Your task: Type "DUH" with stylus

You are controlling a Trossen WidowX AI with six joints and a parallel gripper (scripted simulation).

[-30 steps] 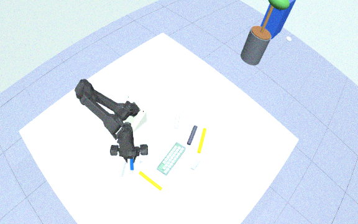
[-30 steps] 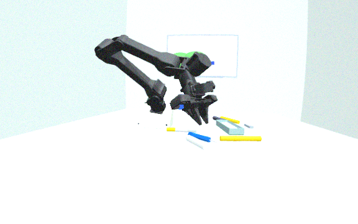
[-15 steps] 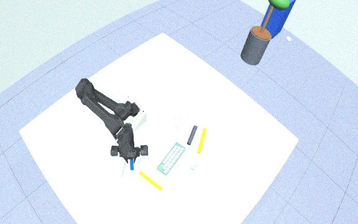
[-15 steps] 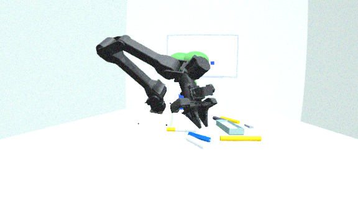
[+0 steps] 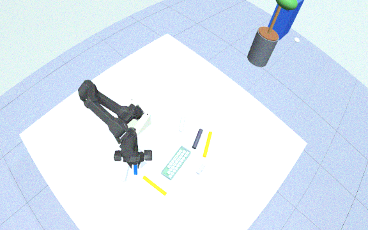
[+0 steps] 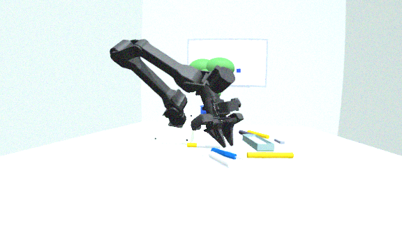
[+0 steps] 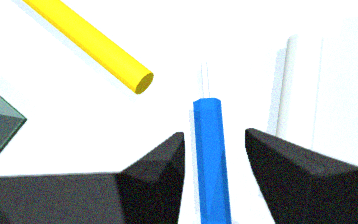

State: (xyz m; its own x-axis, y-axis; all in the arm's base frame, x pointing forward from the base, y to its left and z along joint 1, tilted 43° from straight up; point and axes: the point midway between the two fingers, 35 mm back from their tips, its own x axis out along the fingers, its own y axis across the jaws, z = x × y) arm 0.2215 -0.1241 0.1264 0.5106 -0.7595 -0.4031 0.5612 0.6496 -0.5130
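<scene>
Right now the blue stylus is 1 cm ahead of my gripper tip, 1 cm to the right of it and 3 cm below it. Round my gripper tip: dark grey rod: 6 cm ahead, 37 cm to the left, 2 cm below; yellow bar: 12 cm ahead, 40 cm to the left, 2 cm below; yellow-tipped white pen: 11 cm behind, 9 cm to the left, 3 cm below.
</scene>
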